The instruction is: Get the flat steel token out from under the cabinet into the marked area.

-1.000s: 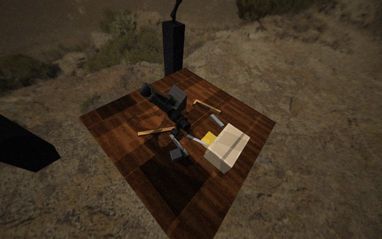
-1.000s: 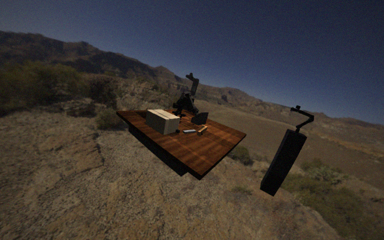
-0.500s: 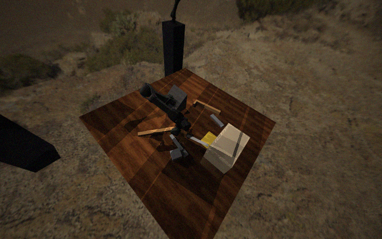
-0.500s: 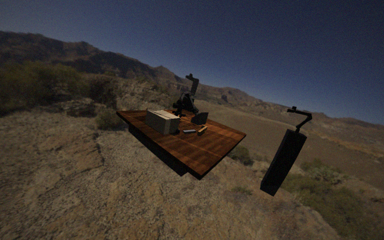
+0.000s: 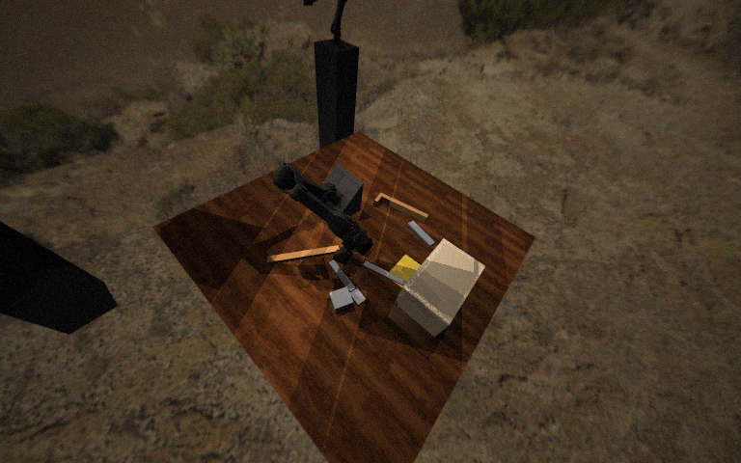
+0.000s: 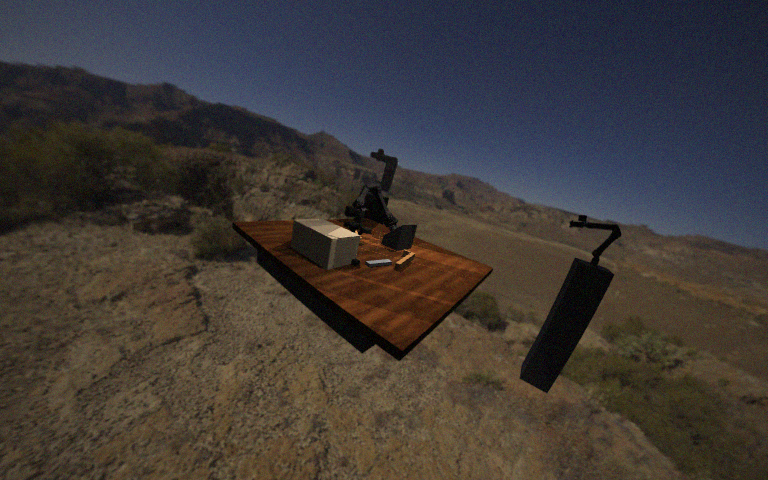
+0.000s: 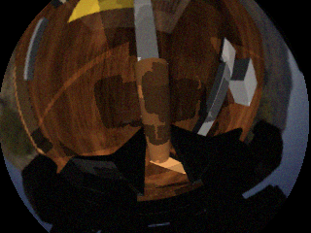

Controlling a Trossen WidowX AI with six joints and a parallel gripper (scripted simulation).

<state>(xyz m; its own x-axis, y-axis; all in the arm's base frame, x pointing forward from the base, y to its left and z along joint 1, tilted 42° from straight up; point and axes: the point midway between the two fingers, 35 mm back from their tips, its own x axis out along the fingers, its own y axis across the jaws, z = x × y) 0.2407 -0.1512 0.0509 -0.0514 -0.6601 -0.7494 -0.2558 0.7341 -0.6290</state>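
Now: gripper tip 10 cm short of the grey scraper and 10 cm to the left of it. The rest, counted from my gripper tip: wooden stick: 14 cm behind, 13 cm to the right; then grey block: 12 cm ahead, 17 cm to the right, 1 cm above; then grey bar: 16 cm ahead, 34 cm to the left.
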